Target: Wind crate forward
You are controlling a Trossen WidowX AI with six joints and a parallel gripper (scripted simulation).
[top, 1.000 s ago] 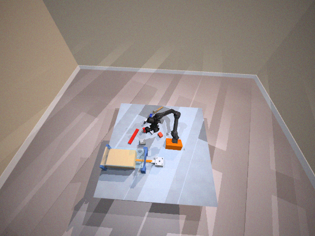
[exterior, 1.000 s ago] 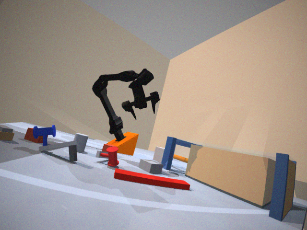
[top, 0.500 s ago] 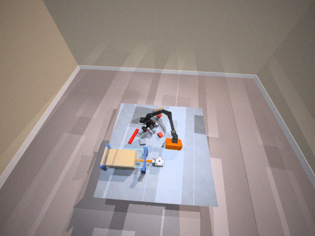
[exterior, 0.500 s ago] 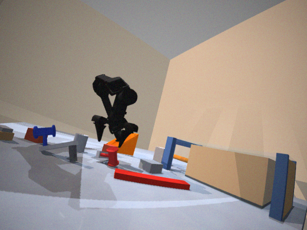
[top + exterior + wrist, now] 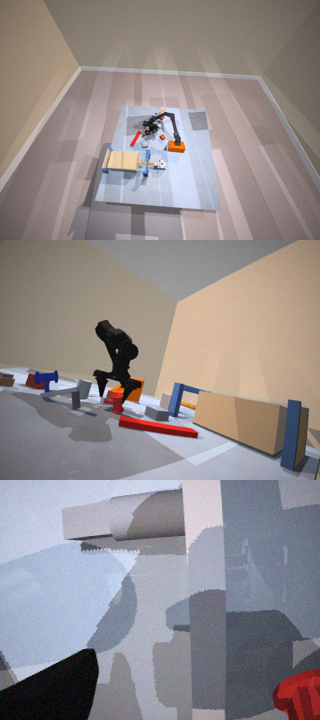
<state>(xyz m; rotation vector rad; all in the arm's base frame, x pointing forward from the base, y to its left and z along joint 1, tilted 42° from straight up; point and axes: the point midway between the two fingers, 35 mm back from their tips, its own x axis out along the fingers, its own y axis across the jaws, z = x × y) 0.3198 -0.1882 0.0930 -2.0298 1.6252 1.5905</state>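
My gripper tip is 1 cm short of the red-knobbed winch handle. From my gripper tip the other things lie so: blue spool tool: 22 cm to the right, 2 cm above, 1 cm behind; then red knob: 6 cm ahead, 1 cm to the right, 1 cm above; then grey block: 17 cm to the left, 8 cm ahead, 1 cm below.
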